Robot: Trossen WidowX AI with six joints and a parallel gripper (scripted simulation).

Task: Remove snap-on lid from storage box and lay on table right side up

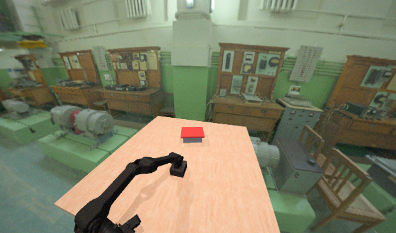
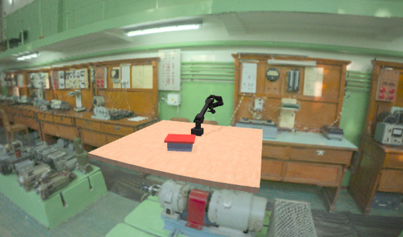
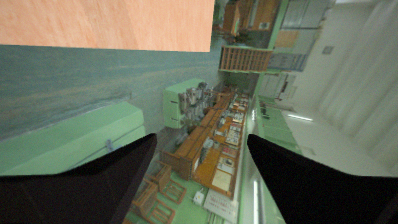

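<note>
Right now my gripper tip is 94 cm short of the red lid, 5 cm to the right of it and 10 cm above it. Also, from my gripper tip: storage box (94 cm ahead, 5 cm to the left, 15 cm below).
</note>
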